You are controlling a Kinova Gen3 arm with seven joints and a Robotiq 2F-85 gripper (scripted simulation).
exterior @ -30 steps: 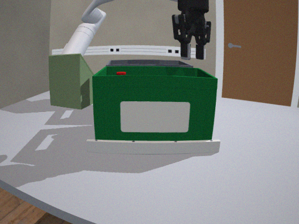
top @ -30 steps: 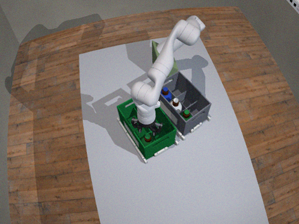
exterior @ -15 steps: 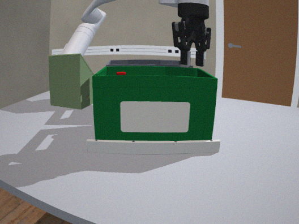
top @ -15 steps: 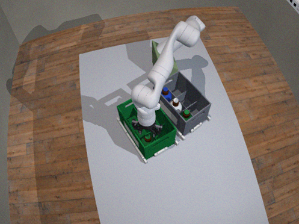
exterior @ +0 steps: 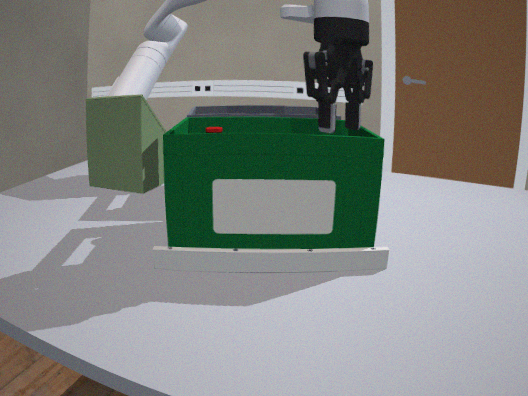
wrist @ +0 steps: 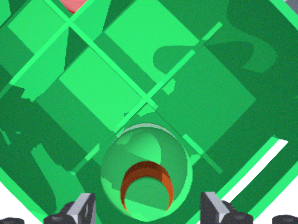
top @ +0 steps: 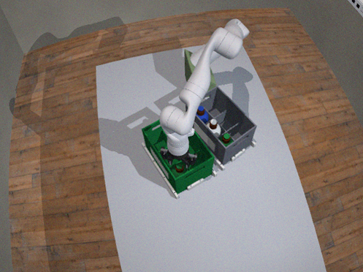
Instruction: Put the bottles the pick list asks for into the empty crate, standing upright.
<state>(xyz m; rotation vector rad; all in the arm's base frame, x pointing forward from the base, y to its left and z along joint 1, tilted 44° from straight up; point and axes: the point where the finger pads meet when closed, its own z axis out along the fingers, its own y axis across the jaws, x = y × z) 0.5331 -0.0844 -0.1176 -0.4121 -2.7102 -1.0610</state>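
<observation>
My hand is 100 mm past the green crate and 110 mm above it. Also, from my hand: white-label bottle (190 mm behind, 170 mm to the left, 100 mm below); blue-label bottle (260 mm behind, 120 mm to the left, 100 mm below); red-label bottle (200 mm behind, 10 mm to the left, 100 mm below).
</observation>
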